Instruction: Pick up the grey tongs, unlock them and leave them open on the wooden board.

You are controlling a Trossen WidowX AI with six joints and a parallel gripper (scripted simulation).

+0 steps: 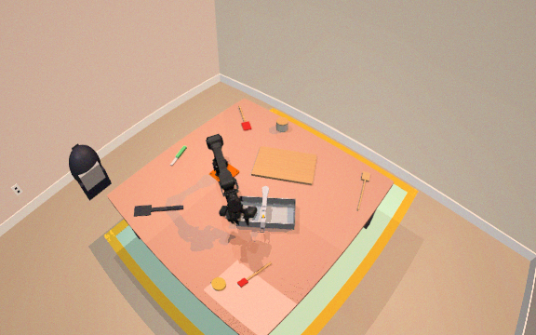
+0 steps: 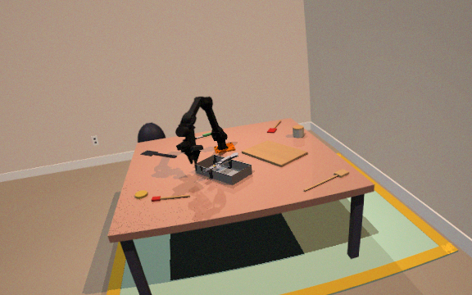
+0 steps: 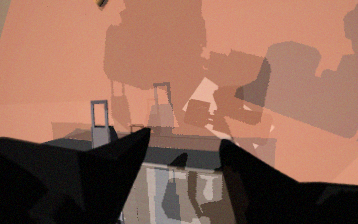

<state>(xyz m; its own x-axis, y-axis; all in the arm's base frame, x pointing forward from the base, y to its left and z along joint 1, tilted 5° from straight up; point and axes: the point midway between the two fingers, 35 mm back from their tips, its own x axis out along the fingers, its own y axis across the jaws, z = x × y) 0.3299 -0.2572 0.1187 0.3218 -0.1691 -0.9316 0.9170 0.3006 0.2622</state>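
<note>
My gripper tip is now 5 cm short of the yellow lock piece, 11 cm to the right of it and 2 cm above it. The rest, counted from my gripper tip: tin: 4 cm ahead, 15 cm to the left, 5 cm below; yellow disc: 7 cm ahead, 33 cm to the right, 7 cm below; wooden board: 6 cm behind, 52 cm to the left, 7 cm below.
</note>
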